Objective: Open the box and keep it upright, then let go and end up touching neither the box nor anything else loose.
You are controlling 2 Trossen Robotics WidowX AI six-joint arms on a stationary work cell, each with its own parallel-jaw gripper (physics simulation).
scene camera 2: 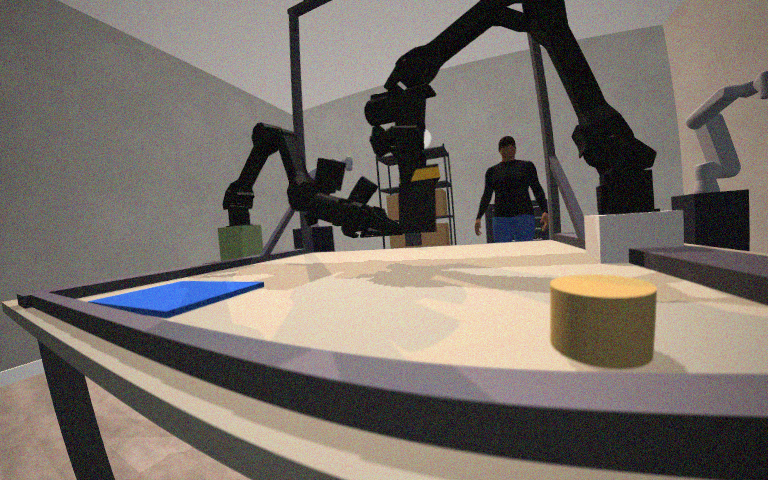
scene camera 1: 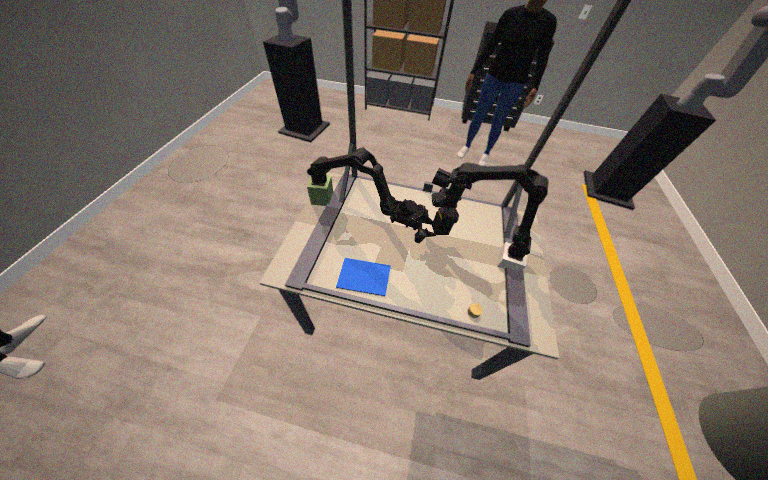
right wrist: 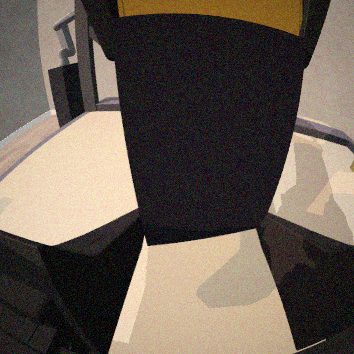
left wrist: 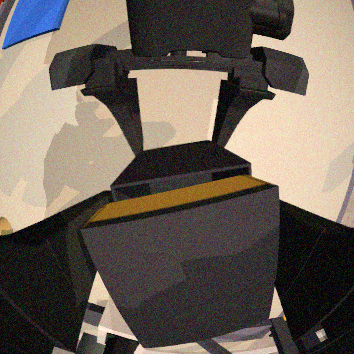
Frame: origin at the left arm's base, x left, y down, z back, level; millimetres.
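Where they show: left gripper, fingertip midpoint: [scene camera 2: 406, 192] [scene camera 1: 441, 218] [right wrist: 212, 54] [left wrist: 181, 198]; right gripper, fingertip midpoint: [scene camera 2: 405, 231] [scene camera 1: 435, 229] [right wrist: 203, 217]; left arm's base, link origin: [scene camera 2: 626, 213] [scene camera 1: 515, 253] [left wrist: 121, 341]; right arm's base, link origin: [scene camera 1: 319, 181].
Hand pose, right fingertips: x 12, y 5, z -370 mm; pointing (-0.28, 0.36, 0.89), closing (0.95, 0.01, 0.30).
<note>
Things, the pixels of their top centre, and the offset from my right fingertips. "*": a spot on its surface instead.
- box, top centre: [left wrist: 186, 240] [right wrist: 202, 25] [scene camera 2: 414, 184] [scene camera 1: 445, 216] dx -14, dy -92, dz +21 mm
- band, surface spot: [left wrist: 185, 198] * dx -4, dy -106, dz -3 mm
- second black part, surface spot: [left wrist: 182, 162] * dx -1, dy -72, dz -9 mm
- flat blue mat, top centre: [scene camera 2: 176, 291] [scene camera 1: 364, 275] dx +333, dy +55, dz -218 mm
- yellow cylinder, top centre: [scene camera 2: 599, 284] [scene camera 1: 476, 308] dx +303, dy +28, dz +258 mm
The box [scene camera 1: 445, 221] [scene camera 2: 417, 203] [left wrist: 187, 255] [right wrist: 207, 125] is dark with a yellow band and hangs over the table between the grippers. In the left wrist view its nearer dark part carries the band [left wrist: 185, 198]; a second black part [left wrist: 182, 162] lies beyond it with a hollow rim showing, a small gap apart. How far it is open is unclear. My left gripper [scene camera 2: 415, 166] [left wrist: 181, 198] is shut on the banded part from above. My right gripper [scene camera 2: 394, 227] [left wrist: 176, 158] [right wrist: 203, 217] is shut on the black part from the side. Fingertip contacts are partly hidden.
A flat blue mat [scene camera 1: 363, 276] [scene camera 2: 186, 295] [left wrist: 37, 17] lies on the table at the front left. A yellow cylinder [scene camera 1: 475, 310] [scene camera 2: 603, 322] stands at the front right. Dark rails [scene camera 1: 404, 312] edge the table. A person [scene camera 1: 512, 50] [scene camera 2: 512, 186] stands behind.
</note>
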